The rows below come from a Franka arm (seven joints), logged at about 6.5 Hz.
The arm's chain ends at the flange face. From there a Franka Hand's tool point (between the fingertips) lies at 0.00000 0.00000 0.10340 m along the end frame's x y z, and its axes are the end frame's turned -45 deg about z.
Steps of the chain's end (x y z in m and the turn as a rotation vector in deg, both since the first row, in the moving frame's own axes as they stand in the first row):
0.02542 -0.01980 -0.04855 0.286 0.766 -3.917
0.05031 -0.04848 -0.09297 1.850 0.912 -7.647
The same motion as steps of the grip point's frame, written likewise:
0.03334 0.00454 -0.04856 -0.339 0.744 -3.917
0.07329 -0.00013 -0.09304 0.663 1.953 -7.647

